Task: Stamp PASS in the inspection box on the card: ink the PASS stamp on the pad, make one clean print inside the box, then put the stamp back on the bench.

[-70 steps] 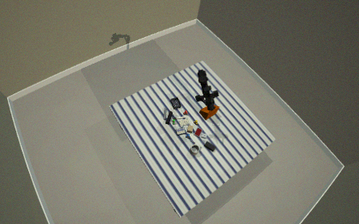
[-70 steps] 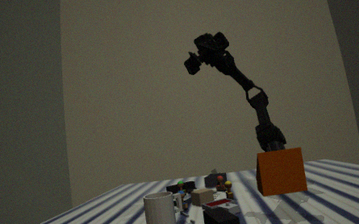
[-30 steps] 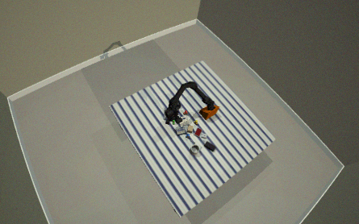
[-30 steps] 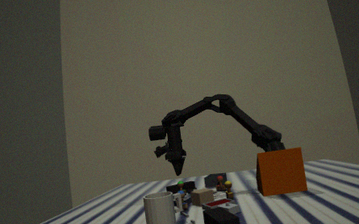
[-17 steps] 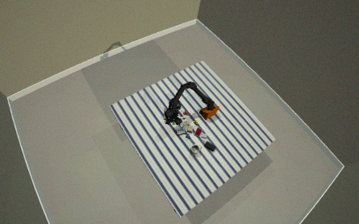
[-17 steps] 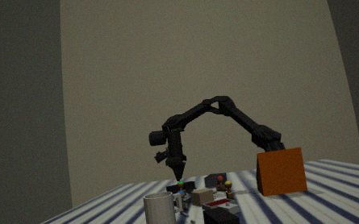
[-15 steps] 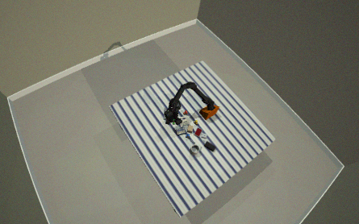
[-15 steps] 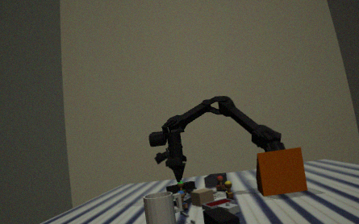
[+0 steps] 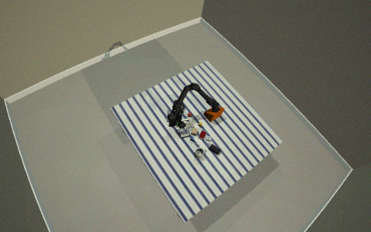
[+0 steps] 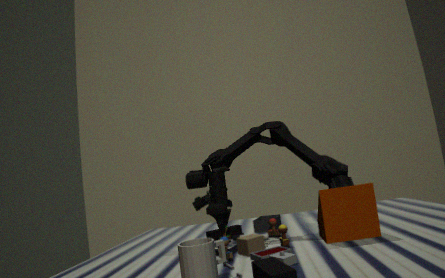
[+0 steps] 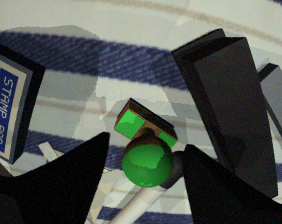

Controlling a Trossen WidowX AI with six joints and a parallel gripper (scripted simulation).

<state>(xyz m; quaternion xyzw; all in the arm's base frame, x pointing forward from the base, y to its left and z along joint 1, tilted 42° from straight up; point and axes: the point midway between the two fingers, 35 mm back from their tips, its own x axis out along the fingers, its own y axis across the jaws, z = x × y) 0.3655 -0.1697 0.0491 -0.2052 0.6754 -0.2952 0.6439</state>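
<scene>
My gripper tip is 20 mm above the stamp with green knob. From my gripper tip the other things lie so: tan block: 80 mm behind, 170 mm to the left, 20 mm below; red-knobbed stamp: 170 mm behind, 20 mm below; white card: 90 mm behind, 70 mm to the left, 40 mm below.
</scene>
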